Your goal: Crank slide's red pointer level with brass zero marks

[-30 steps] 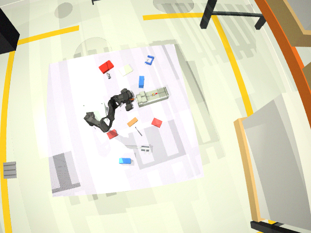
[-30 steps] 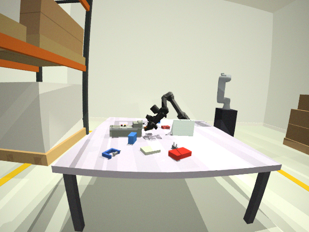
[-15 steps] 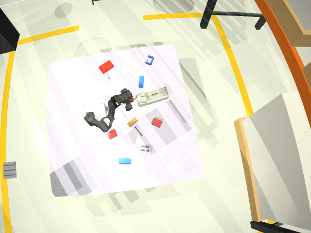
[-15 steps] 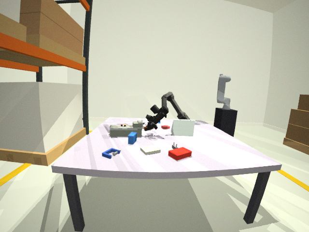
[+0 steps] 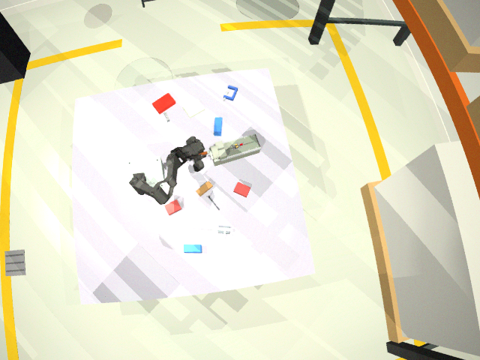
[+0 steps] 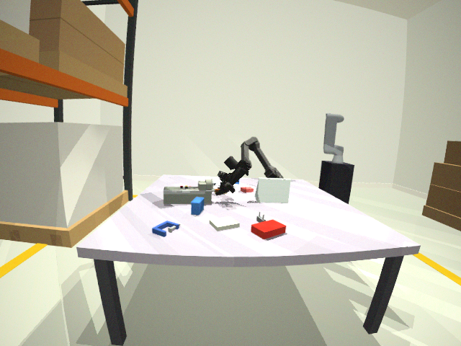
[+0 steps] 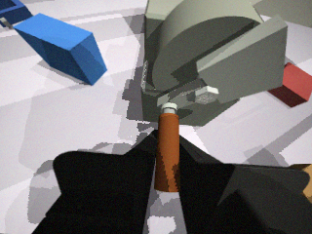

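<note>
Now: gripper tip 4 cm below the crank and 1 cm to the left of it. From my gripper tip the other things lie so: red pointer (19 cm ahead, 4 cm above, 2 cm to the left); orange-brown crank handle (3 cm above, 2 cm behind); brown block (18 cm to the right, 3 cm below, 3 cm behind).
</note>
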